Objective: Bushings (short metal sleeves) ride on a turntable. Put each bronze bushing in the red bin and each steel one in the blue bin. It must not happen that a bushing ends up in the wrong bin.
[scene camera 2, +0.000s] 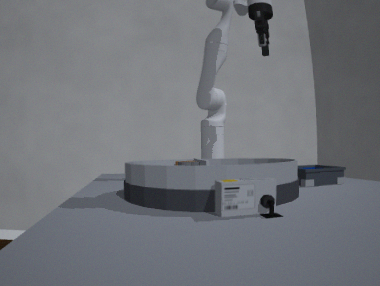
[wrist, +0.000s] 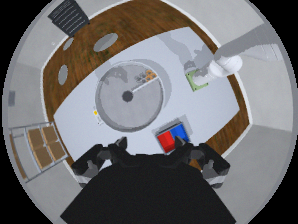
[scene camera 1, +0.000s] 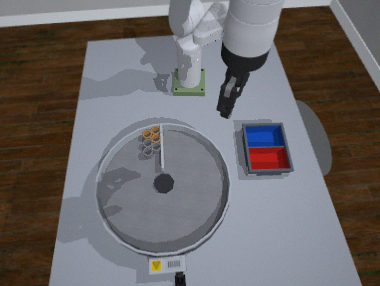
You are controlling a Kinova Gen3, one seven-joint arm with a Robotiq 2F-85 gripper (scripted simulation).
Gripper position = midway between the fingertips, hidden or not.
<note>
I see my gripper (scene camera 1: 233,99), a round grey turntable (wrist: 123,109) and a bin (scene camera 1: 265,144).
My gripper is seen too in scene camera 2 (scene camera 2: 264,51) and in the wrist view (wrist: 150,141). The bin shows as well in scene camera 2 (scene camera 2: 310,175).
</note>
